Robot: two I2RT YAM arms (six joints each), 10 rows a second.
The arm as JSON. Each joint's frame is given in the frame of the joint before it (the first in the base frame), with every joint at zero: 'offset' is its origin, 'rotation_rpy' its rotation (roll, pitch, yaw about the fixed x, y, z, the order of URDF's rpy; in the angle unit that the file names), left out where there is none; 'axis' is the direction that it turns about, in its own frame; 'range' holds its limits. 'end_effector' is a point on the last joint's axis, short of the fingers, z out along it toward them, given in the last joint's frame.
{
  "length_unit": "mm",
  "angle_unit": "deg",
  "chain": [
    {
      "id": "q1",
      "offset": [
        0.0,
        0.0,
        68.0
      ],
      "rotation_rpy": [
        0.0,
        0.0,
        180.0
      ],
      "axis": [
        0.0,
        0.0,
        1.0
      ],
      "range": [
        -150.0,
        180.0
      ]
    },
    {
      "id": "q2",
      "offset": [
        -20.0,
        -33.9,
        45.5
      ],
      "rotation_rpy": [
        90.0,
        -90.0,
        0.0
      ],
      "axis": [
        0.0,
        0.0,
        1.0
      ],
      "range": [
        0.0,
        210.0
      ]
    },
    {
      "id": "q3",
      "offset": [
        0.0,
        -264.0,
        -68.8
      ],
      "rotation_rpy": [
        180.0,
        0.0,
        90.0
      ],
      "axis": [
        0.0,
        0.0,
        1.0
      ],
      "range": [
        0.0,
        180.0
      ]
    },
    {
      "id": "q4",
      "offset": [
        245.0,
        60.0,
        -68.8
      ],
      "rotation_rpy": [
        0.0,
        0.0,
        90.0
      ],
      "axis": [
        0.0,
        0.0,
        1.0
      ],
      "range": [
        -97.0,
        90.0
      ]
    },
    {
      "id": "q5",
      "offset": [
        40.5,
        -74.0,
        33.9
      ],
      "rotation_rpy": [
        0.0,
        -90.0,
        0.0
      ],
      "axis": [
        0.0,
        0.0,
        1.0
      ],
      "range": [
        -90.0,
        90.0
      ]
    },
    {
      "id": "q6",
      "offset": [
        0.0,
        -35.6,
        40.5
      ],
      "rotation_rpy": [
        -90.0,
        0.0,
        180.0
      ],
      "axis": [
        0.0,
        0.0,
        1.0
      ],
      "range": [
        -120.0,
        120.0
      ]
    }
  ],
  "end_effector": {
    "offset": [
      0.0,
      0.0,
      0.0
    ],
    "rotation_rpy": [
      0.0,
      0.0,
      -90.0
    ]
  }
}
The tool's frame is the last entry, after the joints.
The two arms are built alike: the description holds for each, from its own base.
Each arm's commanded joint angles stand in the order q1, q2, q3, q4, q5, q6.
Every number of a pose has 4 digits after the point.
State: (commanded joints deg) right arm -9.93 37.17 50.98 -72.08 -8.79 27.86; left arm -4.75 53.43 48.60 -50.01 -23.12 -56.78
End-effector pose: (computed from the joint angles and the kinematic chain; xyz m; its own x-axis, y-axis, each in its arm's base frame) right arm 0.0902 -0.0103 0.2969 -0.6980 0.5911 -0.4042 0.4722 0.8043 0.3607; left arm 0.1739 -0.0004 0.2774 -0.3216 -0.7453 -0.5840 -0.7633 0.5690 -0.3059
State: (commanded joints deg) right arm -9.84 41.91 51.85 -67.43 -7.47 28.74; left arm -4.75 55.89 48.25 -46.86 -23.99 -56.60
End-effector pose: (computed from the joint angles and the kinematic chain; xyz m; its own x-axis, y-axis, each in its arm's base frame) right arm 0.1124 -0.0148 0.2991 -0.6802 0.6018 -0.4185 0.4877 0.7978 0.3546; left arm 0.1852 -0.0009 0.2723 -0.3133 -0.7393 -0.5960 -0.7652 0.5682 -0.3026
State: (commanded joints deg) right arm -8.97 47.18 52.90 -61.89 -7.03 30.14; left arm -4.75 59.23 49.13 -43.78 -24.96 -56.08
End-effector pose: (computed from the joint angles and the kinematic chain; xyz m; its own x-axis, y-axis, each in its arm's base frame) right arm 0.1382 -0.0174 0.3004 -0.6657 0.6096 -0.4304 0.4876 0.7920 0.3675; left arm 0.1999 -0.0015 0.2706 -0.3058 -0.7295 -0.6118 -0.7645 0.5712 -0.2989
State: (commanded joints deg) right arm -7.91 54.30 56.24 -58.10 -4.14 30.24; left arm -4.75 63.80 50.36 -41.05 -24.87 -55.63
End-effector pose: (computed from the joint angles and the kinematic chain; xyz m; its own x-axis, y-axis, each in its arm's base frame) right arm 0.1685 -0.0208 0.3052 -0.6617 0.5991 -0.4509 0.4985 0.8007 0.3323; left arm 0.2179 -0.0031 0.2653 -0.3190 -0.7249 -0.6105 -0.7646 0.5775 -0.2862
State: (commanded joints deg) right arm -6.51 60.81 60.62 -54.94 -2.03 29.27; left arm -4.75 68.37 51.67 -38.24 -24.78 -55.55
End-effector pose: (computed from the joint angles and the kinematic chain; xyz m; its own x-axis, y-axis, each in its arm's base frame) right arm 0.1979 -0.0213 0.3133 -0.6655 0.5677 -0.4845 0.4798 0.8227 0.3049; left arm 0.2361 -0.0046 0.2589 -0.3256 -0.7242 -0.6079 -0.7659 0.5790 -0.2796
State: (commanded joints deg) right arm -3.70 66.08 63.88 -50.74 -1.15 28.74; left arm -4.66 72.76 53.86 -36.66 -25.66 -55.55
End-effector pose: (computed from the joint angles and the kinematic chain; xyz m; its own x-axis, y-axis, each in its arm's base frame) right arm 0.2257 -0.0139 0.3179 -0.6730 0.5253 -0.5207 0.4289 0.8507 0.3038; left arm 0.2534 -0.0052 0.2556 -0.3241 -0.7193 -0.6144 -0.7745 0.5747 -0.2643
